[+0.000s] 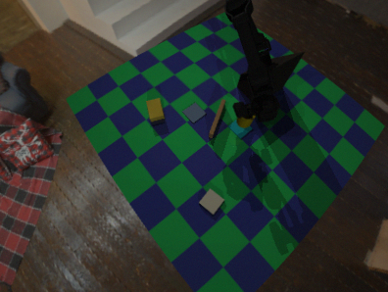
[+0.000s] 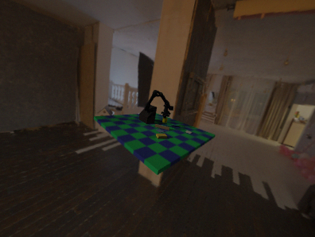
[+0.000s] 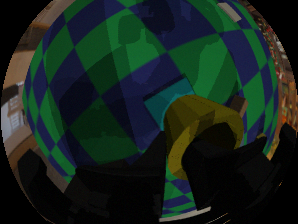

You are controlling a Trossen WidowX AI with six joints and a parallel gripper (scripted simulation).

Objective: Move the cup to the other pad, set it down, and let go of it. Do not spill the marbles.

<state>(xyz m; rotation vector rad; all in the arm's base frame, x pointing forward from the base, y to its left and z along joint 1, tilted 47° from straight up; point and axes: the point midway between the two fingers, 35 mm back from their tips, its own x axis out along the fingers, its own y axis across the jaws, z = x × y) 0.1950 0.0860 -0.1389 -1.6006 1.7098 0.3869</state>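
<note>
The cyan pad is 20 mm ahead of my gripper tip, 10 mm to the right of it and 100 mm below it. Round my gripper tip: cup 20 mm ahead, 10 mm to the right; beige pad 340 mm ahead, 200 mm to the left, 90 mm below; brown stick 100 mm ahead, 110 mm to the right, 80 mm below.
</note>
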